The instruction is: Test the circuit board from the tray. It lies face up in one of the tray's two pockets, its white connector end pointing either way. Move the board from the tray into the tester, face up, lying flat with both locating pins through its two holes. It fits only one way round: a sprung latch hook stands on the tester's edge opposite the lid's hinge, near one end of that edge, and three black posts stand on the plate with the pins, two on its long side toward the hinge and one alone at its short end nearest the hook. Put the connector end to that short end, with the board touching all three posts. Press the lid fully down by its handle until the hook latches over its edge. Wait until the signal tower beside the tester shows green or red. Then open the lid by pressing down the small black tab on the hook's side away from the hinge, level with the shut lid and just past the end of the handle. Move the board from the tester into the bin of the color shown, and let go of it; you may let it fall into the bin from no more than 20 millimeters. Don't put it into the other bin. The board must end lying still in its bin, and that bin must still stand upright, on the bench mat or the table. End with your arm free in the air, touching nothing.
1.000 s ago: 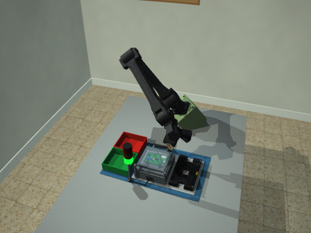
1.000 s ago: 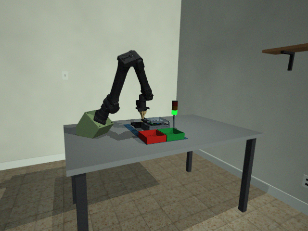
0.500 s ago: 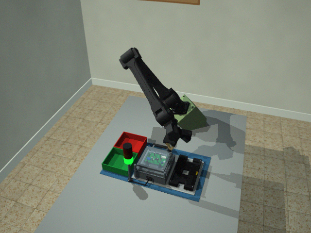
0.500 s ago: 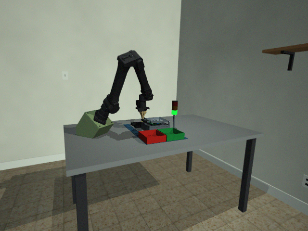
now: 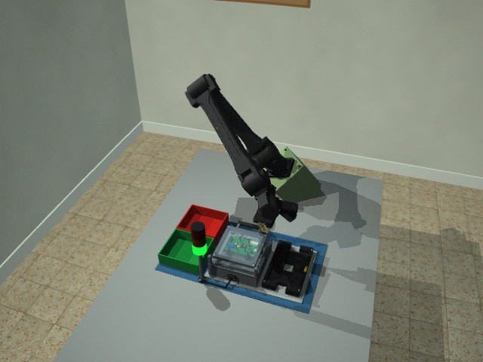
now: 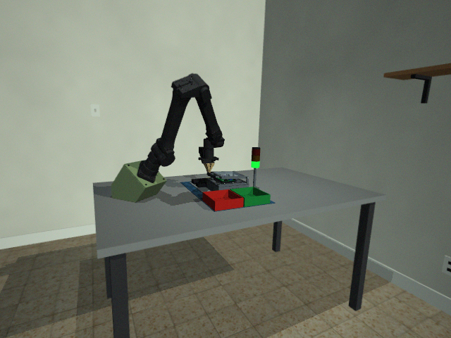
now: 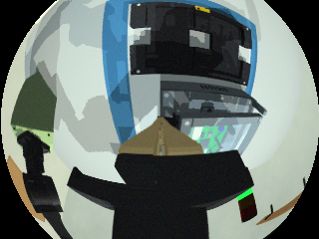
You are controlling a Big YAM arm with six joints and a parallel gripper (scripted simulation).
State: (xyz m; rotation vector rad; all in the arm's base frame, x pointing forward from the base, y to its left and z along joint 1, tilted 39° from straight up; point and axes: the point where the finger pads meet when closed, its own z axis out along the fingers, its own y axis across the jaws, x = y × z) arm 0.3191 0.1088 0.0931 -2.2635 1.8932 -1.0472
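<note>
My hand is 10 mm short of the latch hook and 10 mm above it. Also, from my hand: tester plate: 80 mm ahead, 50 mm to the right, 20 mm below; green circuit board: 80 mm ahead, 60 mm to the right, 20 mm below; clear lid: 80 mm ahead, 60 mm to the right.
</note>
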